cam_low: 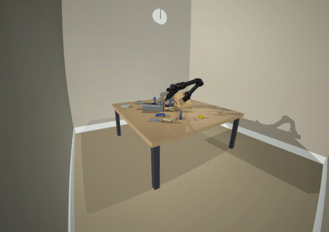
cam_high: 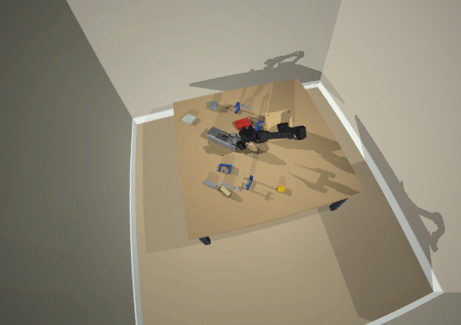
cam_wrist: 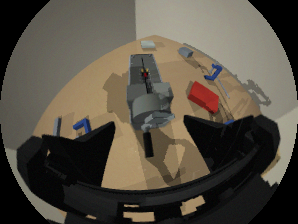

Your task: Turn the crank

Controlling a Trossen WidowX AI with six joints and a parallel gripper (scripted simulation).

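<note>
Now: the dark crank handle 80 mm below my gripper tip, 20 mm to the left of it and 20 mm behind it. Also, from my gripper tip: red pointer (100 mm to the right, 90 mm ahead, 60 mm below); tan block (320 mm to the left, 190 mm ahead, 120 mm below); yellow disc (410 mm to the left, 200 mm behind, 130 mm below).
</note>
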